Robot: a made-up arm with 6 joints. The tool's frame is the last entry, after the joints.
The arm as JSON. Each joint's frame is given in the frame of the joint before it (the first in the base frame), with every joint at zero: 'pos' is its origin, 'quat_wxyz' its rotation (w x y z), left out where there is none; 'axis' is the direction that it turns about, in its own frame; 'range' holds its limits. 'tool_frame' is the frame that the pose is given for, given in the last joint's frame.
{
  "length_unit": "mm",
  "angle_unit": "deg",
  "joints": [
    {
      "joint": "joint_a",
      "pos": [
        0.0,
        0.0,
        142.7
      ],
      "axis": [
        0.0,
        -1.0,
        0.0
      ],
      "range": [
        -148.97,
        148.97
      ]
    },
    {
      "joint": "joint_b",
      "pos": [
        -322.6,
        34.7,
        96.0
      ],
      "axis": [
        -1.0,
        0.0,
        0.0
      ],
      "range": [
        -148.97,
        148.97
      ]
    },
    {
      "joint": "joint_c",
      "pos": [
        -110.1,
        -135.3,
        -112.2
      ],
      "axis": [
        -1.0,
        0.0,
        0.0
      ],
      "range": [
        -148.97,
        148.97
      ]
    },
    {
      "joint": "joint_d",
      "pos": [
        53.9,
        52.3,
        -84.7
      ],
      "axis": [
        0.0,
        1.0,
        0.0
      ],
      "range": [
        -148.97,
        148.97
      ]
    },
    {
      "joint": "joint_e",
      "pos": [
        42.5,
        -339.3,
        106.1
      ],
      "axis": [
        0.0,
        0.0,
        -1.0
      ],
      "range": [
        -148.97,
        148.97
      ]
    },
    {
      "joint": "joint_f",
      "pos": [
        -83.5,
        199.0,
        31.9
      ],
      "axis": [
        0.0,
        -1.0,
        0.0
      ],
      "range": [
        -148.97,
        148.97
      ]
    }
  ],
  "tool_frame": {
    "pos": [
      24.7,
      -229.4,
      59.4
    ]
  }
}
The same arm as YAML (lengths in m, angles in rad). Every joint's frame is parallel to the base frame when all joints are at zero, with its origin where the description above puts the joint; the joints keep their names.
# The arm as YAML. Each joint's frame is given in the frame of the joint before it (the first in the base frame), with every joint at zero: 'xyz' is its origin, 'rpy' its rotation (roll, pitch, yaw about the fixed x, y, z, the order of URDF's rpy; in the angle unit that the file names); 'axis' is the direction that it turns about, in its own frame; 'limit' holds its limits. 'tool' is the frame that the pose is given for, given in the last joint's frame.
units:
  length: m
  angle: rad
joints:
  - name: joint_a
    type: revolute
    origin:
      xyz: [0.0, 0.0, 0.1427]
      rpy: [0.0, 0.0, 0.0]
    axis: [0.0, -1.0, 0.0]
    limit:
      lower: -2.6
      upper: 2.6
  - name: joint_b
    type: revolute
    origin:
      xyz: [-0.3226, 0.0347, 0.096]
      rpy: [0.0, 0.0, 0.0]
    axis: [-1.0, 0.0, 0.0]
    limit:
      lower: -2.6
      upper: 2.6
  - name: joint_c
    type: revolute
    origin:
      xyz: [-0.1101, -0.1353, -0.1122]
      rpy: [0.0, 0.0, 0.0]
    axis: [-1.0, 0.0, 0.0]
    limit:
      lower: -2.6
      upper: 2.6
  - name: joint_d
    type: revolute
    origin:
      xyz: [0.0539, 0.0523, -0.0847]
      rpy: [0.0, 0.0, 0.0]
    axis: [0.0, 1.0, 0.0]
    limit:
      lower: -2.6
      upper: 2.6
  - name: joint_e
    type: revolute
    origin:
      xyz: [0.0425, -0.3393, 0.1061]
      rpy: [0.0, 0.0, 0.0]
    axis: [0.0, 0.0, -1.0]
    limit:
      lower: -2.6
      upper: 2.6
  - name: joint_f
    type: revolute
    origin:
      xyz: [-0.0835, 0.199, 0.0319]
      rpy: [0.0, 0.0, 0.0]
    axis: [0.0, -1.0, 0.0]
    limit:
      lower: -2.6
      upper: 2.6
tool:
  origin:
    xyz: [0.0247, -0.2294, 0.0594]
    rpy: [0.0, 0.0, 0.0]

